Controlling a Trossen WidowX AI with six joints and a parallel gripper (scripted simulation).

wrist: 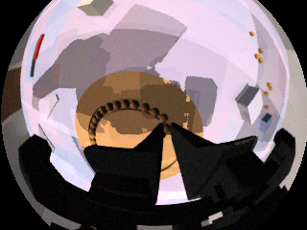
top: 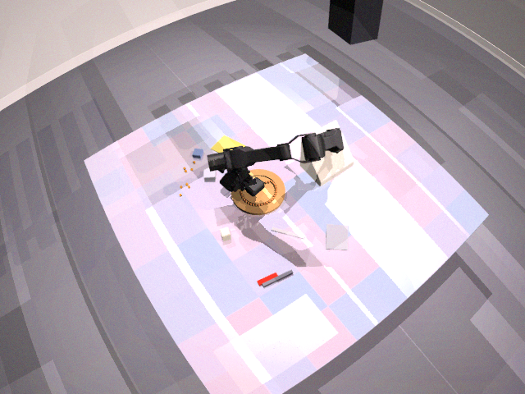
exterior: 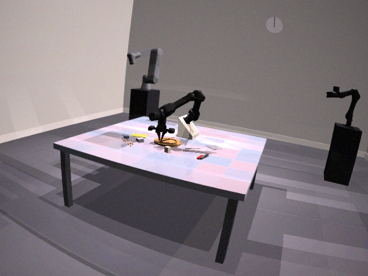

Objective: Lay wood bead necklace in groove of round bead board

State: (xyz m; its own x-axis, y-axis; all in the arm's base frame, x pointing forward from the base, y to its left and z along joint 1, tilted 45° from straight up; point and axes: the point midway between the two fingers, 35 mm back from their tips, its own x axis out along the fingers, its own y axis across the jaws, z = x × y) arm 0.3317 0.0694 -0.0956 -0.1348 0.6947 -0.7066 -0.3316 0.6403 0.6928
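Right now my gripper tip is 50 mm past the round bead board, 30 mm to the right of it and 10 mm above it. Also, from my gripper tip: cream cube (130 mm ahead, 140 mm to the left); white block (80 mm ahead, 130 mm to the right); yellow sheet (50 mm behind, 230 mm to the right, 20 mm below).
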